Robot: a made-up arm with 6 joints. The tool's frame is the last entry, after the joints.
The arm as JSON. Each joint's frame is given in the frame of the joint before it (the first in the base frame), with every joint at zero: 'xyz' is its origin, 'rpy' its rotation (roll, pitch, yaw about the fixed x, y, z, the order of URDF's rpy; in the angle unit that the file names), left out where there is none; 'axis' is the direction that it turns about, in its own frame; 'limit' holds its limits. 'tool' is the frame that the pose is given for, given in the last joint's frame.
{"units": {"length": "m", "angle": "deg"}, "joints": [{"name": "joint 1", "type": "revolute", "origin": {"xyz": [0.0, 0.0, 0.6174]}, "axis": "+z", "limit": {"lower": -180.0, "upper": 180.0}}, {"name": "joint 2", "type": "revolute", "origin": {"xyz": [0.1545, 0.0, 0.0]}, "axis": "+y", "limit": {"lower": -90.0, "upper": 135.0}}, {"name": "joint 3", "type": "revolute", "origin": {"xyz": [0.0, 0.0, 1.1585]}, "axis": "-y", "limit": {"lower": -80.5, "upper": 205.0}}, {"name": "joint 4", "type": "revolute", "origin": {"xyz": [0.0, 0.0, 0.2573]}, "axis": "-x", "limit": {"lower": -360.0, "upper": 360.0}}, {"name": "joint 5", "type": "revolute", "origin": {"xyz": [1.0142, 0.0, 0.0]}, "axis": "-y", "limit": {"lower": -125.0, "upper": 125.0}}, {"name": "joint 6", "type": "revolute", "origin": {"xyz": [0.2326, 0.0, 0.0]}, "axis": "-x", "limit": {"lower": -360.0, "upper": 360.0}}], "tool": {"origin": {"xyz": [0.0, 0.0, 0.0]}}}
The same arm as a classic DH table. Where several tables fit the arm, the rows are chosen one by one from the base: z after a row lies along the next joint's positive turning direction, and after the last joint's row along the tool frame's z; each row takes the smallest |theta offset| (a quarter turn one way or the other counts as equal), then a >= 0, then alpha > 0; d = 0 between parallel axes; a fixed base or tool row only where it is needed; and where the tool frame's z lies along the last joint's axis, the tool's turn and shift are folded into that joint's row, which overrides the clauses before.
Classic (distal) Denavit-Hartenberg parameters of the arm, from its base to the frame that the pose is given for. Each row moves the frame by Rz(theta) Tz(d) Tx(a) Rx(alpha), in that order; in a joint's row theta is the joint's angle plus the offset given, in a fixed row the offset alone. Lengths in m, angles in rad.
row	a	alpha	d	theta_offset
joint 1	0.1545	-1.5708	0.6174	0
joint 2	1.1585	3.1416	0	-1.5708
joint 3	0.2573	-1.5708	0	0
joint 4	0	1.5708	-1.0142	0
joint 5	0	-1.5708	0	0
joint 6	0	1.5708	-0.2326	1.5708
tool (fixed)	0	0	0	-1.5708
Joint limits (rad, base to tool): -3.1416..3.1416 -1.5708..2.3562 -1.405..3.5779 -6.2832..6.2832 -2.1817..2.1817 -6.2832..6.2832

